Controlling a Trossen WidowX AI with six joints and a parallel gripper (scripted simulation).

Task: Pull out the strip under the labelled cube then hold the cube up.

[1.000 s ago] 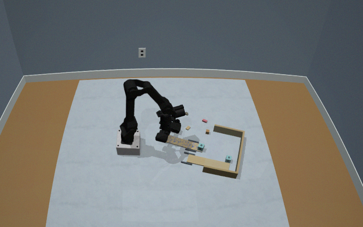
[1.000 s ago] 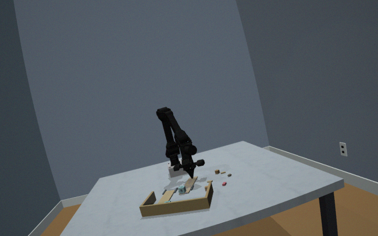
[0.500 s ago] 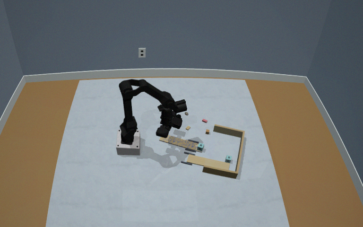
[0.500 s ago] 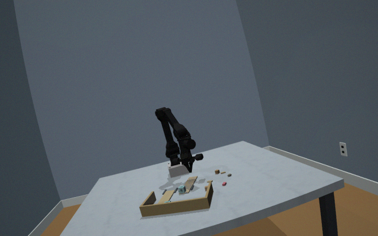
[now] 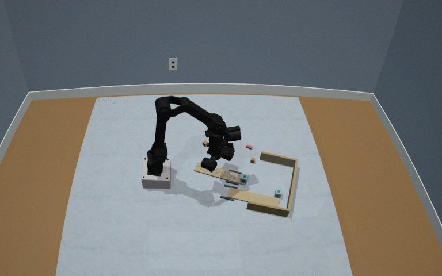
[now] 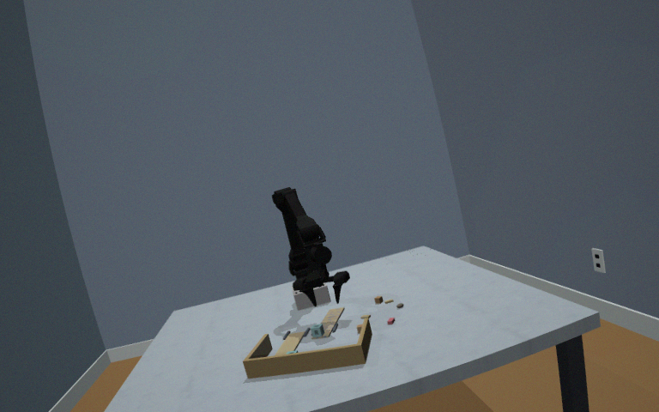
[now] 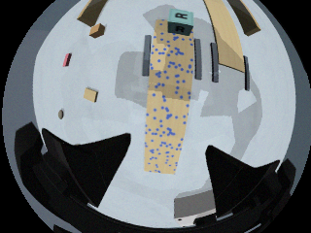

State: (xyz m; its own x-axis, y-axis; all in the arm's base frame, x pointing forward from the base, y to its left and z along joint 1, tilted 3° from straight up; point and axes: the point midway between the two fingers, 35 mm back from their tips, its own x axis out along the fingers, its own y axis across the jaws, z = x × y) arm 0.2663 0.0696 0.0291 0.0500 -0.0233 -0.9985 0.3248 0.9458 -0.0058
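The tan chip is 7 cm ahead of my gripper tip, 12 cm to the left of it and 5 cm below it. Round my gripper tip: grey pebble (6 cm ahead, 23 cm to the left, 5 cm below); red piece (17 cm ahead, 18 cm to the left, 5 cm below).
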